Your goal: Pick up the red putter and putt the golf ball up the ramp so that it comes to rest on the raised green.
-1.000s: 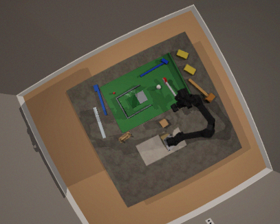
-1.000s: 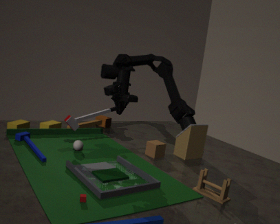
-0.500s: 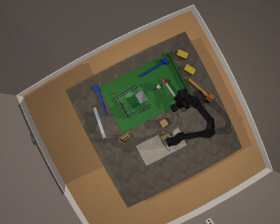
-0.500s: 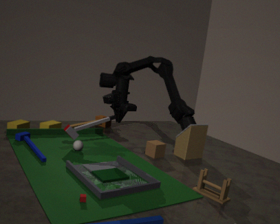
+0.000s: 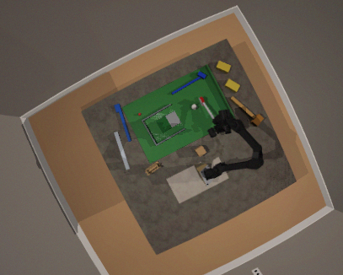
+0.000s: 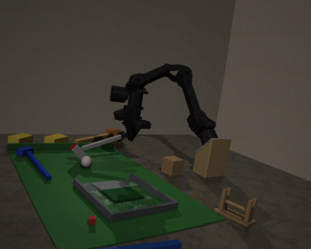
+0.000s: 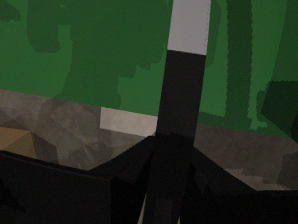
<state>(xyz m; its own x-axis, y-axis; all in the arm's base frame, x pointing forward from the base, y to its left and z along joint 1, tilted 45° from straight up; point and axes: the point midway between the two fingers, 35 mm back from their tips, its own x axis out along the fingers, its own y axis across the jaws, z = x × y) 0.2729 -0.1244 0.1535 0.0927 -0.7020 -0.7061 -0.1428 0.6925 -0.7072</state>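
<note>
Right now the red putter is 12 cm ahead of my gripper tip, 2 cm to the left of it and 1 cm below it. Round my gripper tip: white golf ball: 21 cm ahead, 10 cm to the left, 6 cm below; then green mat: 21 cm ahead, 22 cm to the left, 8 cm below; then tan block: 11 cm behind, 17 cm to the left, 5 cm below.
</note>
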